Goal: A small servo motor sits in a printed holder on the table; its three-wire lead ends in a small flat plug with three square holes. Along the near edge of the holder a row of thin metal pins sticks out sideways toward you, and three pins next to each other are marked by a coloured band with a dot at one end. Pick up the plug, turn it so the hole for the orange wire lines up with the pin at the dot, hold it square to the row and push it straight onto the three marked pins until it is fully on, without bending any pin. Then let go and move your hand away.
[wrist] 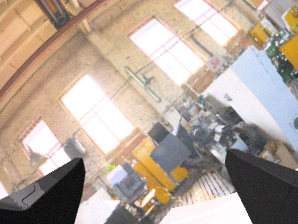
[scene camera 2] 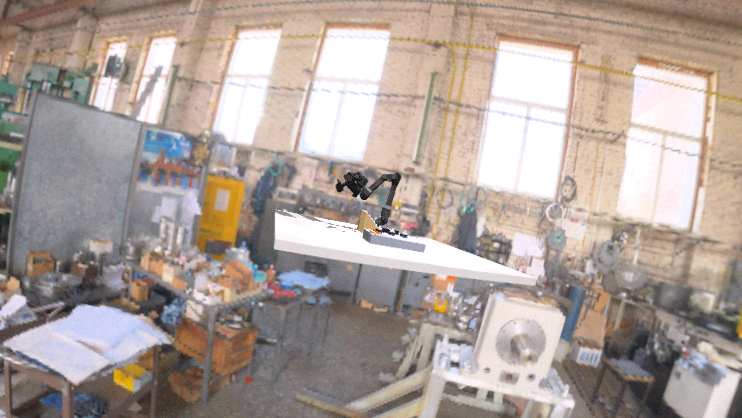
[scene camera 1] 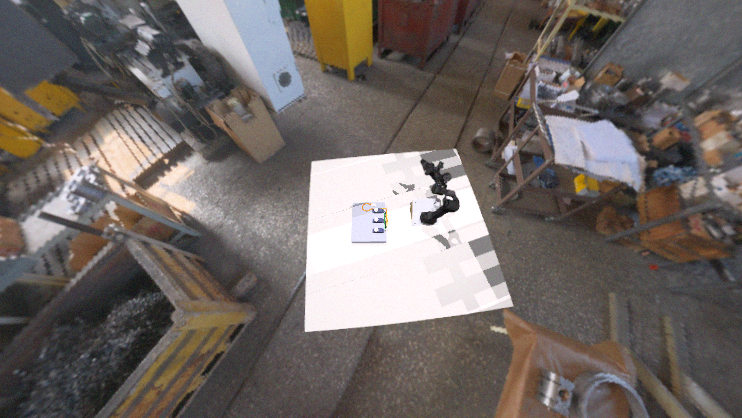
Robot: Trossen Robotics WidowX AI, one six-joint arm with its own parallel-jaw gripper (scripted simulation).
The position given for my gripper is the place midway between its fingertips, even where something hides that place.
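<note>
With nothing held in it, my gripper point(wrist: 157, 163) stands open. There is a printed holder point(scene camera 1: 362, 221) that I can see as well.
</note>
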